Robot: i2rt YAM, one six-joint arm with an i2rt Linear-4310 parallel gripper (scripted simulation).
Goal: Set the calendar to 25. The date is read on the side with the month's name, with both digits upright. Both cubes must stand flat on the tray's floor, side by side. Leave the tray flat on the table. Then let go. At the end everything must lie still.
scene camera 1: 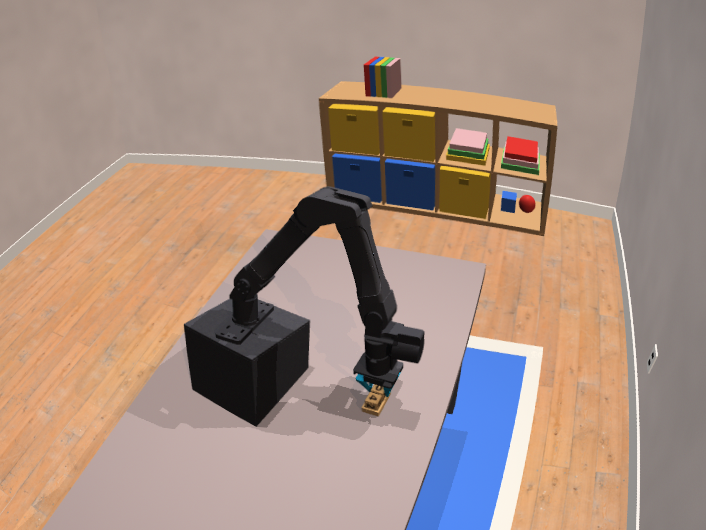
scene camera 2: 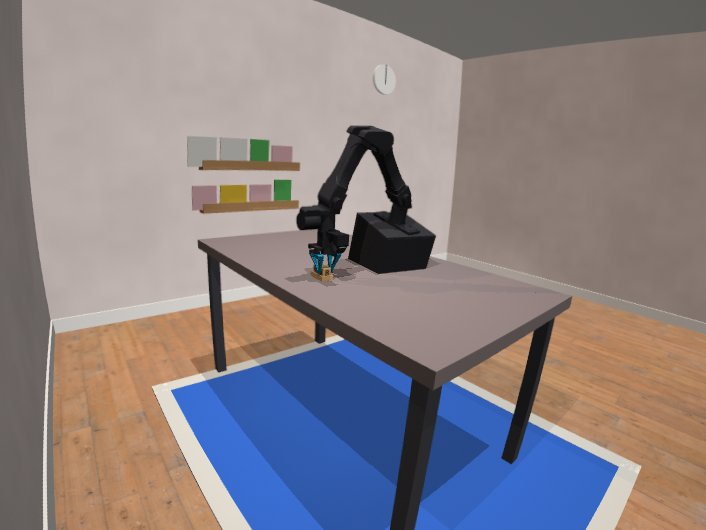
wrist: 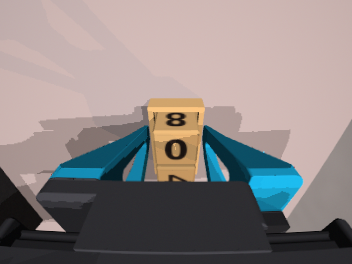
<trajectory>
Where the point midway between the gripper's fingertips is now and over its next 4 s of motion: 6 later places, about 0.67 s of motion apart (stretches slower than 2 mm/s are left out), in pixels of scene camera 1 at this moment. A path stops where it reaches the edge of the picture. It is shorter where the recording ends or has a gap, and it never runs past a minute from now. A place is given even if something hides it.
My gripper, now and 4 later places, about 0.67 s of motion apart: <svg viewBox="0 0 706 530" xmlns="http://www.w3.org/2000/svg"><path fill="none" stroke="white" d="M379 392L381 379L378 370L378 364L378 347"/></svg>
</trajectory>
